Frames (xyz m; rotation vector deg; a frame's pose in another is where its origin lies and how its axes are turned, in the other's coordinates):
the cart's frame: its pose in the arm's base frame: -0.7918 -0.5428 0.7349 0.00 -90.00 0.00
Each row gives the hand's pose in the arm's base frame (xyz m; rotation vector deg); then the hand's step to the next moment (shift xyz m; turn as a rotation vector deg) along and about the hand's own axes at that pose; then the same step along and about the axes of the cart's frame.
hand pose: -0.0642 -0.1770 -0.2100 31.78 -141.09 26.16
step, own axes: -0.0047 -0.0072 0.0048 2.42 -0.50 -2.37
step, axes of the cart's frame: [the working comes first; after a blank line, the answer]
step, axes of the arm's base frame: 0.0048 -0.0069 -0.0051 -0.51 -0.09 3.38

-0.0051 -0.0069 -0.0048 3.38 -0.09 0.51
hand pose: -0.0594 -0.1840 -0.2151 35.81 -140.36 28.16
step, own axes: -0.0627 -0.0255 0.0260 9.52 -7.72 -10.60
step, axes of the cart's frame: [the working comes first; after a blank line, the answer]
step, axes of the arm's base frame: 0.0485 -0.0128 -0.0523 1.58 -4.51 15.48

-0.0523 -0.0128 -0.0485 15.48 -4.51 -1.58
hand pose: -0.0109 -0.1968 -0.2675 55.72 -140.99 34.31
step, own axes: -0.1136 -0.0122 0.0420 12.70 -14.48 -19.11
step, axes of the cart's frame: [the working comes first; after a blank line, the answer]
step, axes of the arm's base frame: 0.0746 0.0297 -0.0914 6.20 -6.15 25.69

-0.0914 0.0297 -0.0746 25.69 -6.15 -6.20
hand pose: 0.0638 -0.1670 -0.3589 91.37 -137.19 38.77
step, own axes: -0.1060 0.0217 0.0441 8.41 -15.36 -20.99
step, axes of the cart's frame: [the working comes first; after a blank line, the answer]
step, axes of the arm's base frame: 0.0274 0.0737 -0.0864 8.56 -2.01 25.88

-0.0864 0.0737 -0.0274 25.88 -2.01 -8.56
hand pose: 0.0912 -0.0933 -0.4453 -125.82 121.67 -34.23
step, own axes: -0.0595 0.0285 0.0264 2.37 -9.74 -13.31
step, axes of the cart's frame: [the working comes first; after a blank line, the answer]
step, axes of the arm's base frame: -0.0193 0.0493 -0.0474 5.44 1.59 15.67

-0.0474 0.0493 0.0193 15.67 1.59 -5.44
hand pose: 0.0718 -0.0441 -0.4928 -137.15 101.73 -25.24
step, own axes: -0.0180 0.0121 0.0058 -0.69 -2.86 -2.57
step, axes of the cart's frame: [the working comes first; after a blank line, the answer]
step, axes of the arm's base frame: -0.0141 0.0131 -0.0116 1.64 1.69 3.11

-0.0116 0.0131 0.0141 3.11 1.69 -1.64
